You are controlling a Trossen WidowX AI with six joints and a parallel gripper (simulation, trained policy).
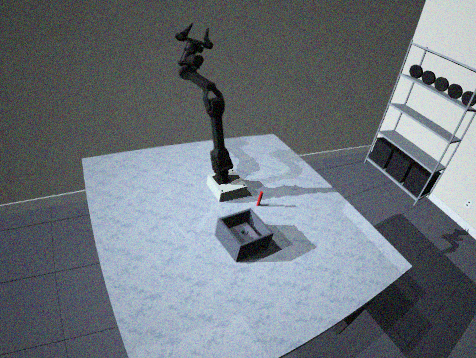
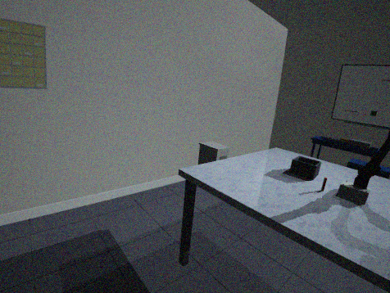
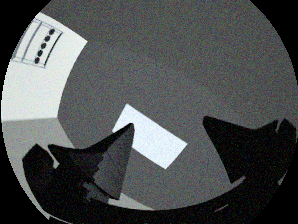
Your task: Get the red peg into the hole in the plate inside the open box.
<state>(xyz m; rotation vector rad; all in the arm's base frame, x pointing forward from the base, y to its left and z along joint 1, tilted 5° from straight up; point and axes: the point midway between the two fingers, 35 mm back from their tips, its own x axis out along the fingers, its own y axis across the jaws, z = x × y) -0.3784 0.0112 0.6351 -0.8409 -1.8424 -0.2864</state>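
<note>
Right now the red peg is 69 cm below my gripper tip, 55 cm ahead of it and 13 cm to the left of it. Also, from my gripper tip: plate: 71 cm ahead, 68 cm below, 7 cm to the right; grey box: 71 cm ahead, 70 cm below, 7 cm to the right.
</note>
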